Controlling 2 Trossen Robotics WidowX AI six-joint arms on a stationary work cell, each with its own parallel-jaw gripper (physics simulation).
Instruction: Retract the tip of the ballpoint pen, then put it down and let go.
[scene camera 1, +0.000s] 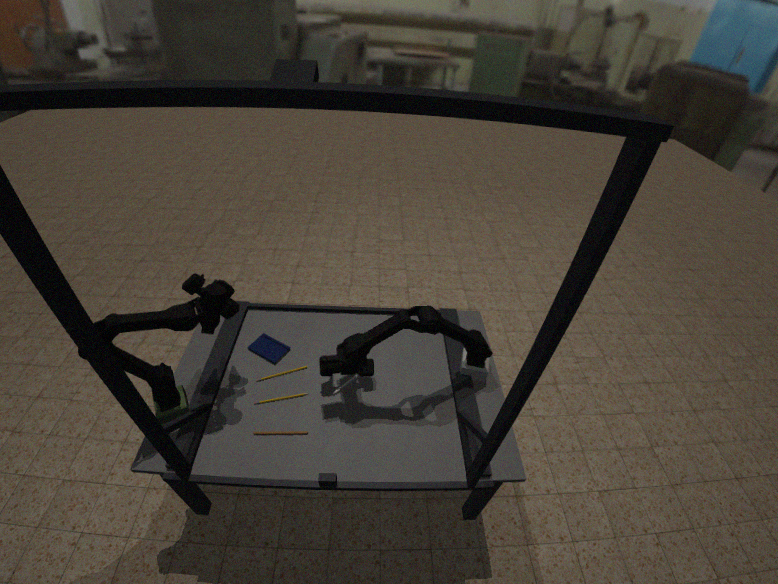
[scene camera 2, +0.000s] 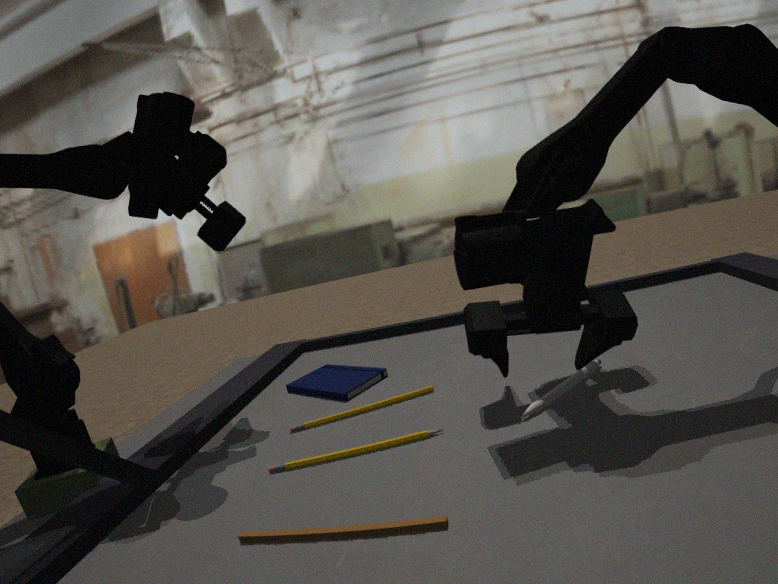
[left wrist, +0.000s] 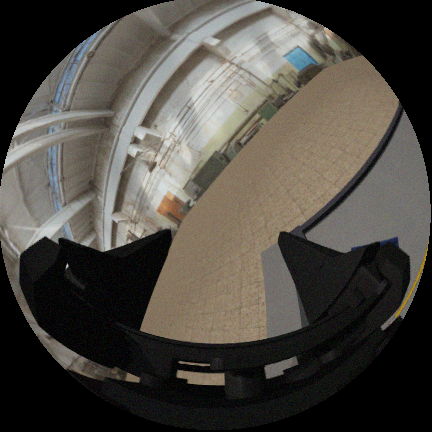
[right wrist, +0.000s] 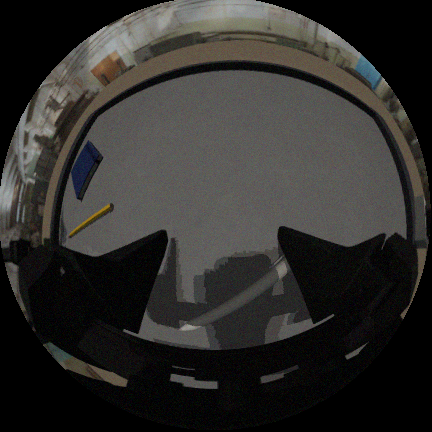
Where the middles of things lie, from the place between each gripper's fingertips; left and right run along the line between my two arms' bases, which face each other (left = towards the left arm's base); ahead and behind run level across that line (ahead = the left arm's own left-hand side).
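From my left hand, the blue notebook (scene camera 2: 337, 382) is 32 cm below, 4 cm behind and 14 cm to the right, while the ballpoint pen (scene camera 2: 573, 380) is 32 cm below that same hand, 24 cm behind it and 43 cm to the right of it.
My right hand is 60 mm past the ballpoint pen and 10 mm to the left of it, and the blue notebook is 150 mm ahead of that hand and 270 mm to the left of it. Going by its middle, the pen is nearer to my right hand than to my left hand.
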